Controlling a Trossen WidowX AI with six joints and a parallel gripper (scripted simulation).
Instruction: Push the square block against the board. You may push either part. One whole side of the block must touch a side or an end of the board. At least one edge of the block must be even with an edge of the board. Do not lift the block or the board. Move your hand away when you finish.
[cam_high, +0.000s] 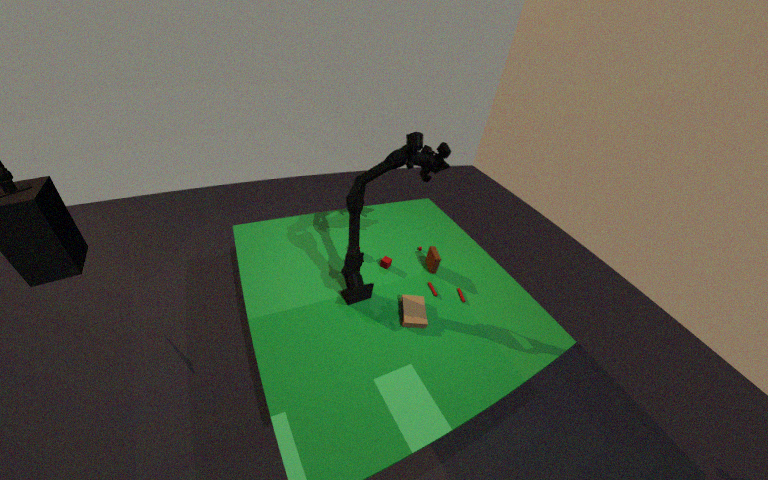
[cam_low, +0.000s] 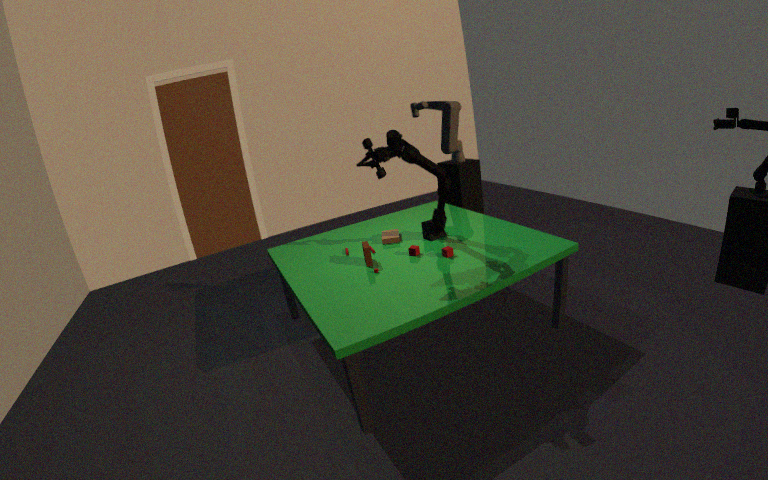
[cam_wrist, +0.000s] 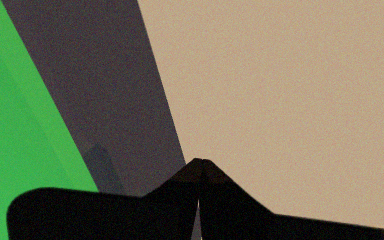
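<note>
Now: the square block 46 cm below my gripper tip, 10 cm to the right of it and 3 cm behind it. The rest, counted from my gripper tip: board 49 cm below, 30 cm behind, 29 cm to the right; then tiny red piece 50 cm below, 3 cm to the left.
</note>
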